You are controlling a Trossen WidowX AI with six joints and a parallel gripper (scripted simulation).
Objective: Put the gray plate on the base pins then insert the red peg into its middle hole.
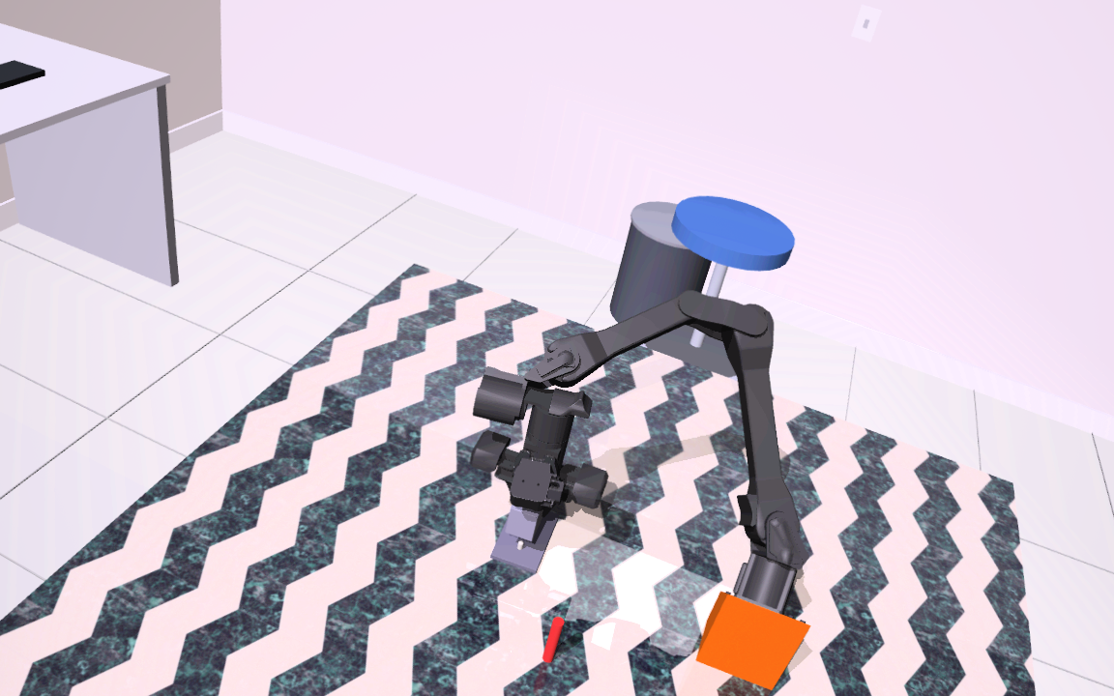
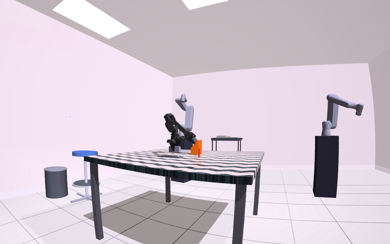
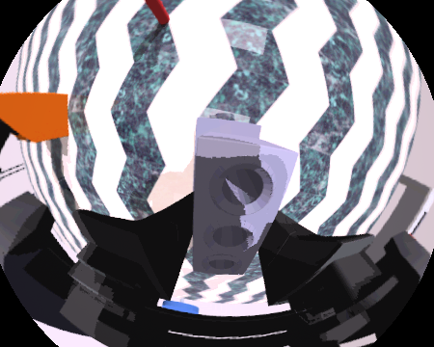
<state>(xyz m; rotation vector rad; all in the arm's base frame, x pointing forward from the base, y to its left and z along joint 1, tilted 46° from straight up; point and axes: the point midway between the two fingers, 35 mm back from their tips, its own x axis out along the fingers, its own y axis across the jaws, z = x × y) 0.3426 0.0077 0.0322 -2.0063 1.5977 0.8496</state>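
Right now my gripper tip is 130 mm past the red peg, 170 mm to the right of it and 20 mm above it. The rest, counted from my gripper tip: gray plate: 30 mm above.
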